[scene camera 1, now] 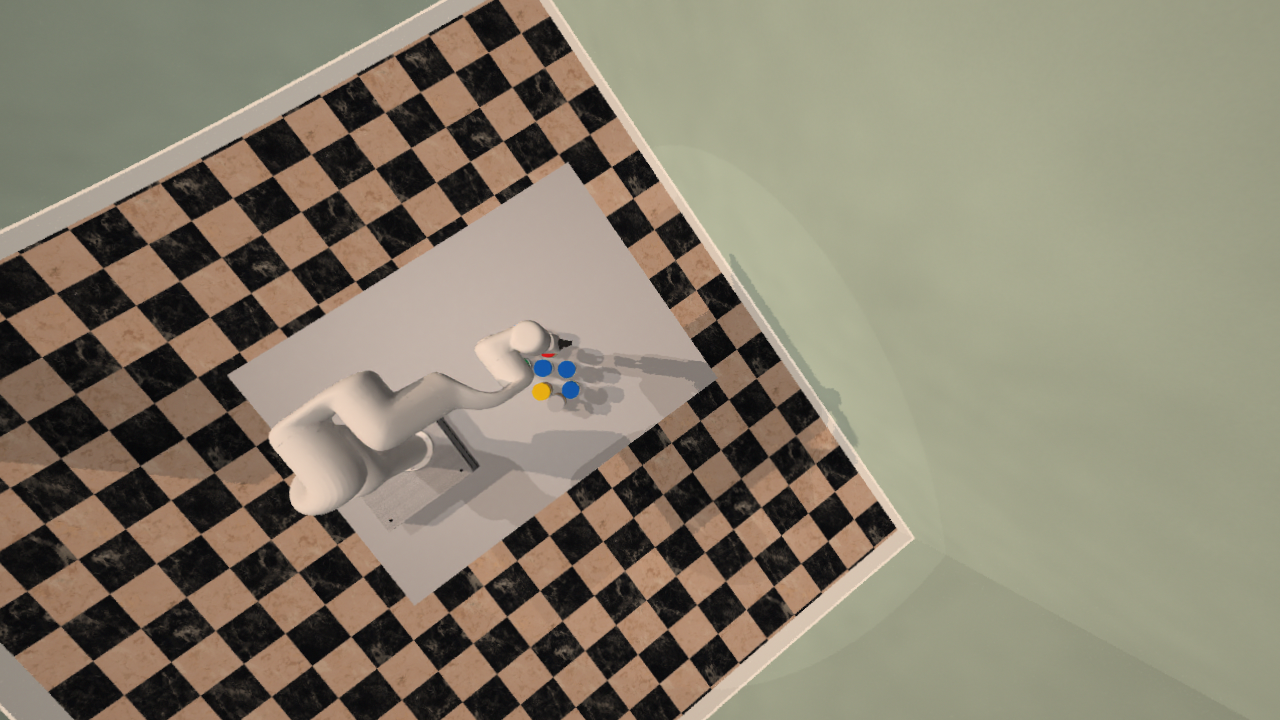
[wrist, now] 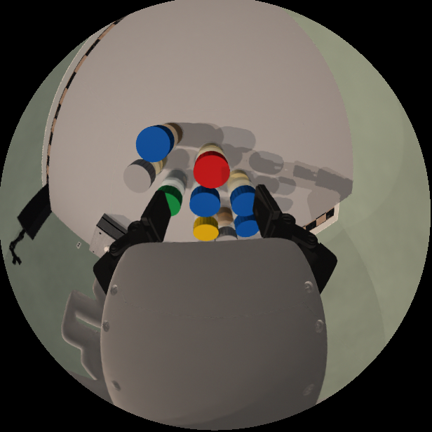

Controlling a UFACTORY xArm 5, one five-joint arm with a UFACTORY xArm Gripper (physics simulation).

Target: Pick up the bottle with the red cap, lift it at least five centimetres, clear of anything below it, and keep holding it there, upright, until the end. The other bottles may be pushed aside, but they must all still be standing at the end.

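Where they show: arm's base, origin of the base link: (scene camera 1: 412, 449).
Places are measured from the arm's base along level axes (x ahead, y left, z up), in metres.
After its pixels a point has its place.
The red-capped bottle (scene camera 1: 548, 355) @[x 0.501, y -0.009, z 0.038 m] (wrist: 212, 170) stands upright on the table; in the scene view the wrist hides part of its cap. My gripper (wrist: 210, 199) is open and empty. In the wrist view the red cap lies just beyond the line of the fingertips, centred between them. A blue-capped bottle (scene camera 1: 542, 368) @[x 0.462, y -0.031, z 0.038 m] (wrist: 205, 201) stands close behind the red one and shows between the fingers. A second blue-capped bottle (scene camera 1: 566, 368) @[x 0.521, y -0.074, z 0.037 m] (wrist: 243, 201) shows beside the right finger. The left finger partly covers a green-capped bottle (wrist: 173, 201).
A third blue-capped bottle (scene camera 1: 570, 389) @[x 0.492, y -0.135, z 0.037 m] (wrist: 246, 226), a yellow-capped one (scene camera 1: 541, 391) @[x 0.417, y -0.087, z 0.037 m] (wrist: 205, 229) and a grey-capped one (scene camera 1: 556, 402) @[x 0.434, y -0.142, z 0.037 m] (wrist: 227, 233) stand lower in the wrist view. Another grey-capped bottle (wrist: 139, 175) and another blue-capped one (wrist: 154, 143) stand at the left there.
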